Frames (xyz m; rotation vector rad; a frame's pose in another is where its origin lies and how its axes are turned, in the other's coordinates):
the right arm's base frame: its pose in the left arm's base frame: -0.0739 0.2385 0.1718 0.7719 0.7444 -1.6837
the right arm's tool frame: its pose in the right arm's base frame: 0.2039 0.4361 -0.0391 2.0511 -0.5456 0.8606
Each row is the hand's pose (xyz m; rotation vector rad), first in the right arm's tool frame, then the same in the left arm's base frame.
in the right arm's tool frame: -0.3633 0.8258 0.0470 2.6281 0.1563 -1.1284
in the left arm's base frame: -0.0183 0.4722 0.6775 -1.4178 0.6232 -1.1222
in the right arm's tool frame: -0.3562 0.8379 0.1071 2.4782 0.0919 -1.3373
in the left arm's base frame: -0.0758 0.4844 0.6586 -1.5097 0.5309 -0.9495
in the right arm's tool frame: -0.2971 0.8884 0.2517 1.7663 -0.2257 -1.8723
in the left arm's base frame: -0.2367 0.4751 0.6278 -1.7349 0.2859 -0.2149
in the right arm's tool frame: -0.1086 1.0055 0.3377 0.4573 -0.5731 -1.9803
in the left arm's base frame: -0.4197 0.3291 0.6710 -1.8589 0.1139 1.0502
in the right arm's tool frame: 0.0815 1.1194 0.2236 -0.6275 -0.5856 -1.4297
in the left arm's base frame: -0.4367 0.1211 0.8072 -1.7458 0.1995 2.3012
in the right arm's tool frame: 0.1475 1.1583 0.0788 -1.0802 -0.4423 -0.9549
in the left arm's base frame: -0.3557 0.0170 0.9043 1.3371 -0.3072 -2.5284
